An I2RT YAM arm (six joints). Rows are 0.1 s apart.
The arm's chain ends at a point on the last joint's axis. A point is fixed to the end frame.
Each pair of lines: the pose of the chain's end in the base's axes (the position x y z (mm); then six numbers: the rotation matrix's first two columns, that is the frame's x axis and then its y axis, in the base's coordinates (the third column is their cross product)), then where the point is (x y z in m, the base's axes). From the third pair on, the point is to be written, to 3 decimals.
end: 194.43 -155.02 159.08 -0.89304 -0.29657 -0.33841 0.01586 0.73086 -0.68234
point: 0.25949 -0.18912 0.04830
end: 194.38 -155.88 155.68 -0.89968 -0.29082 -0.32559 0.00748 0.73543 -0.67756
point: 0.25747 -0.18947 0.04361
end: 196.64 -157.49 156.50 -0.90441 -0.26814 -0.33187 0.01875 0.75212 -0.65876
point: 0.259 -0.189 0.044
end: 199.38 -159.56 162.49 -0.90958 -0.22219 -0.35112 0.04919 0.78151 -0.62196
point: 0.262 -0.188 0.049
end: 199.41 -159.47 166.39 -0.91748 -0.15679 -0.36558 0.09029 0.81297 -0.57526
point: 0.261 -0.184 0.051
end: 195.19 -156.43 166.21 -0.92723 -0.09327 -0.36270 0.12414 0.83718 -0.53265
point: 0.254 -0.178 0.049
